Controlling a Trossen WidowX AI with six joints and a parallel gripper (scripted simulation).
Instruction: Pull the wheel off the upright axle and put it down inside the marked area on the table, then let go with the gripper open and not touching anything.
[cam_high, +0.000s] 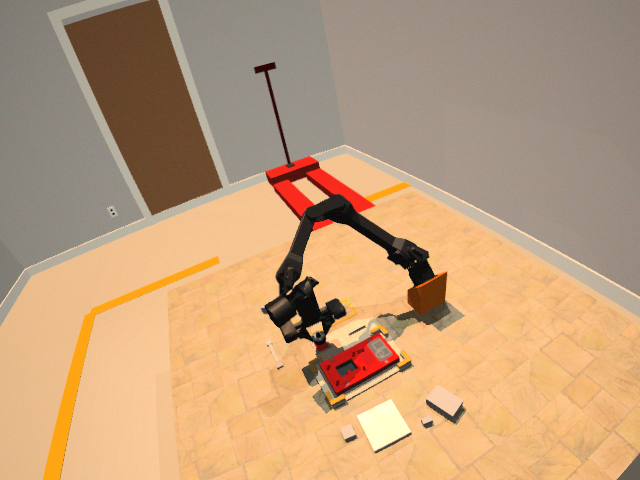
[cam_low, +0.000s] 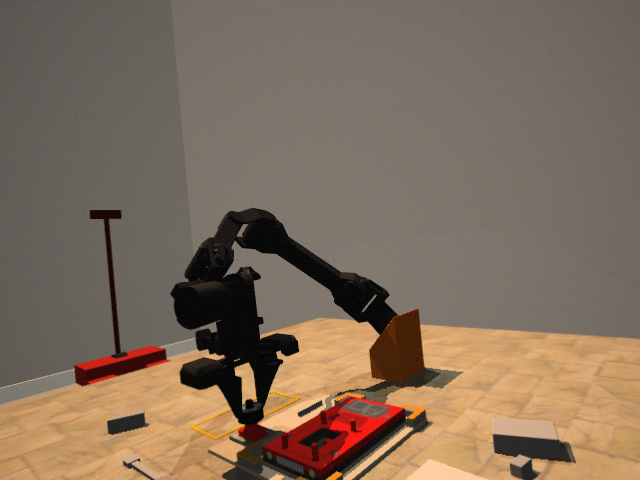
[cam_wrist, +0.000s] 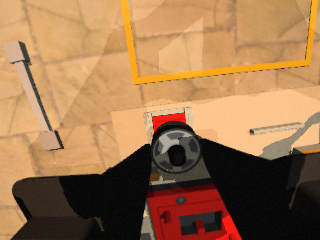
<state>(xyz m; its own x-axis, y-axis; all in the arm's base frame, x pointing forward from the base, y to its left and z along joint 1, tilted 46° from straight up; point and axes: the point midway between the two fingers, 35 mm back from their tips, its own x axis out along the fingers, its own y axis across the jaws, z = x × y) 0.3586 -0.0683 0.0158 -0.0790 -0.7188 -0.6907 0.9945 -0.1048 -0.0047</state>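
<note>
Now: the upright axle 10 mm below my gripper tip. From my gripper tip the other things lie so: wheel: right at my gripper tip; then cream square plate: 10 mm behind, 310 mm to the left, 40 mm below; then wrench: 140 mm ahead, 60 mm to the right, 40 mm below.
</note>
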